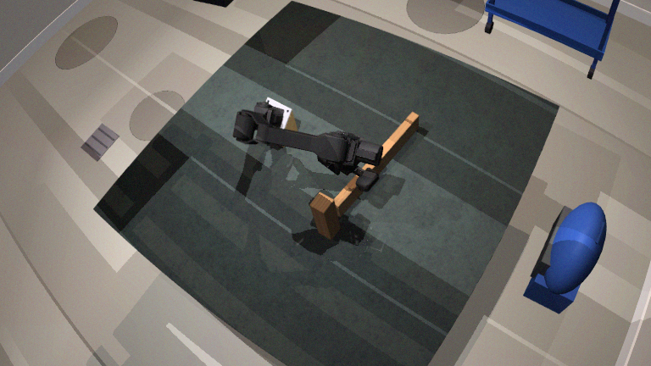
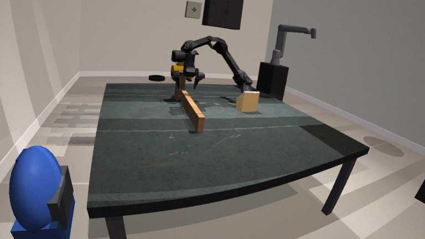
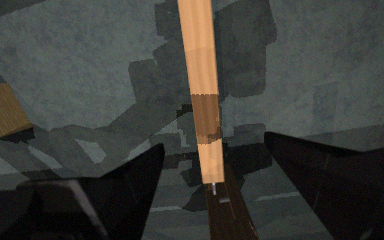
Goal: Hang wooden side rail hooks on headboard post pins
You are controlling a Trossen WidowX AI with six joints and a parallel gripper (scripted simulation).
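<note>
The headboard post lies 130 mm to the right of my gripper tip, 20 mm below it and 10 mm behind it.
</note>
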